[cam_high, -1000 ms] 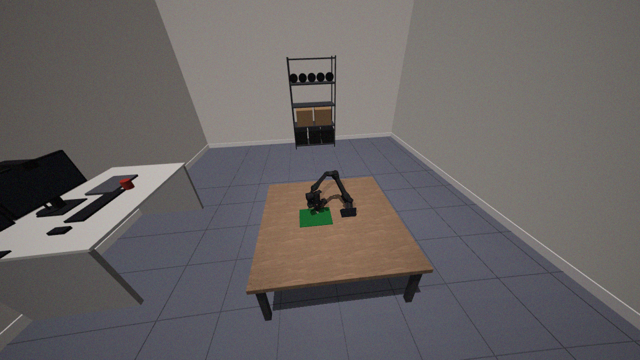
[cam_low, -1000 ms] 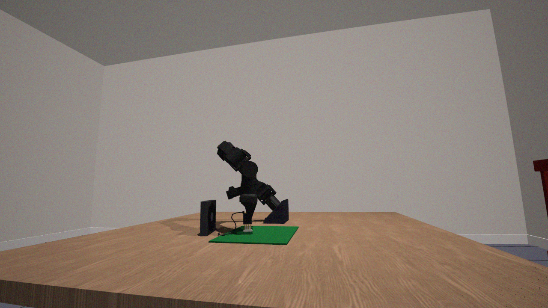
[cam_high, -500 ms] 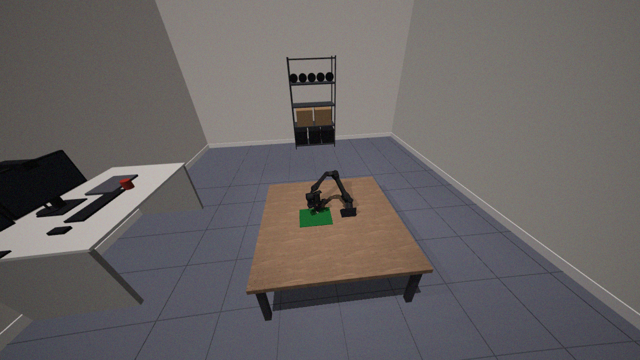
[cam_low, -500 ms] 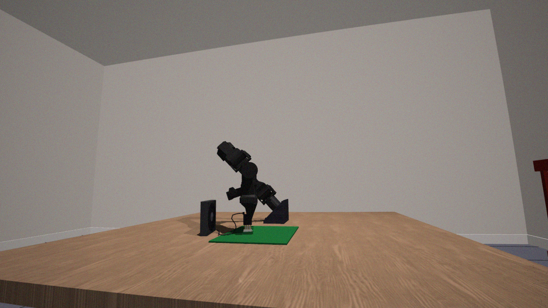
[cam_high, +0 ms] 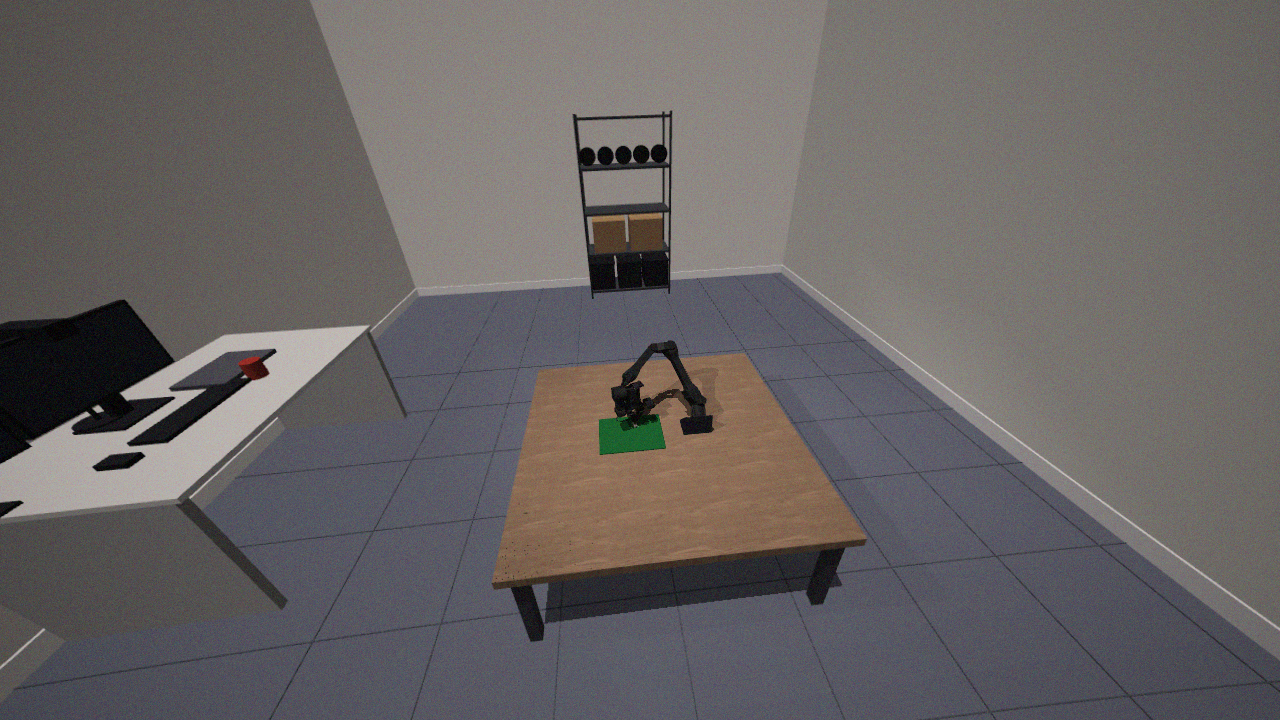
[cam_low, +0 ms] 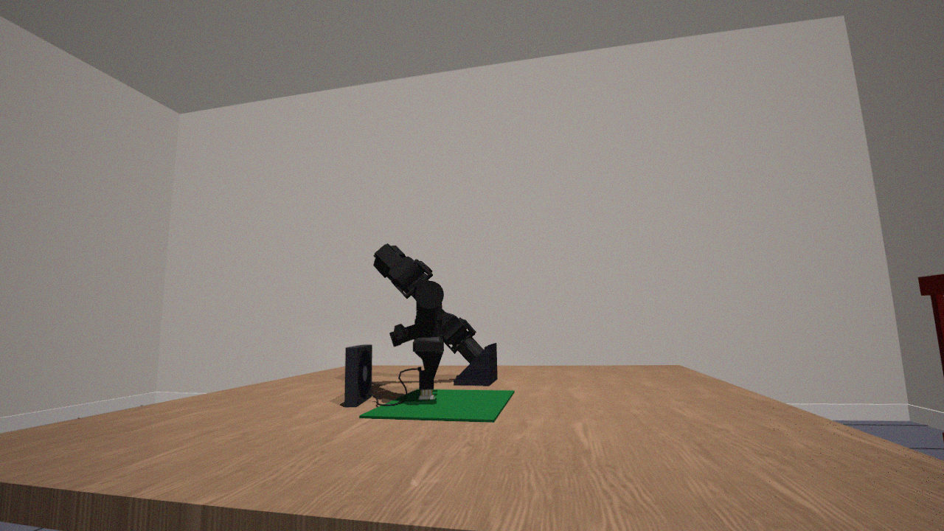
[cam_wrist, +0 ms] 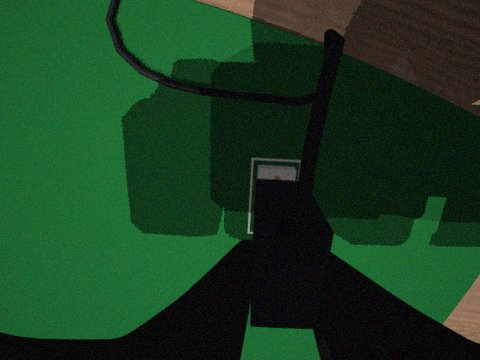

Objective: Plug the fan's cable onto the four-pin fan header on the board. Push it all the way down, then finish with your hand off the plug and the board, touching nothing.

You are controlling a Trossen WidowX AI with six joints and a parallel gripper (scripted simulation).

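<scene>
Now: gripper tip 4 cm above the four-pin header and 1 cm to the left of it. Round my gripper tip: black fan 14 cm to the right, 5 cm ahead, 2 cm above; black fan plug 1 cm to the right, 1 cm above; green board 5 cm to the left, 5 cm below, 2 cm ahead.
</scene>
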